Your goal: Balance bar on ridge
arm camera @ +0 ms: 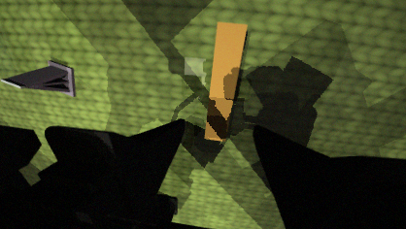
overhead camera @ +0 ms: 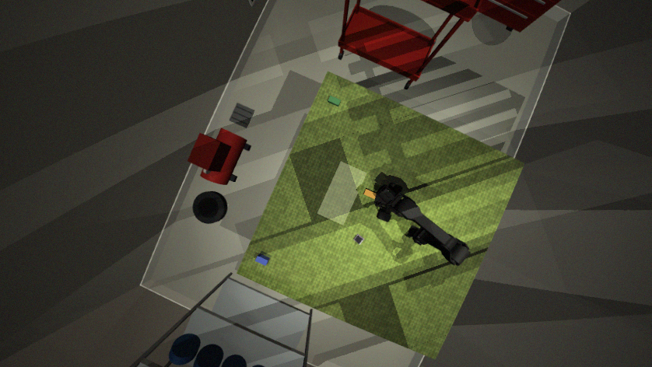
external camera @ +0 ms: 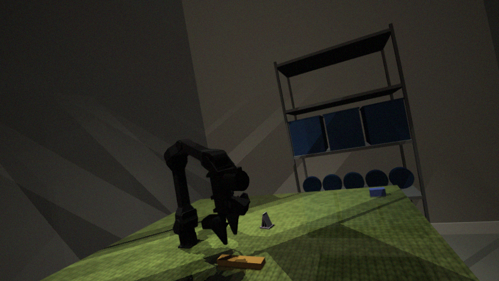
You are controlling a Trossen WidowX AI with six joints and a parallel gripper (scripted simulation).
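The bar lies 70 mm below my gripper tip and 20 mm ahead of it. From my gripper tip the other things lie so: green block 470 mm ahead, 410 mm to the right, 70 mm below; then small blue block 590 mm to the left, 470 mm ahead, 60 mm below.
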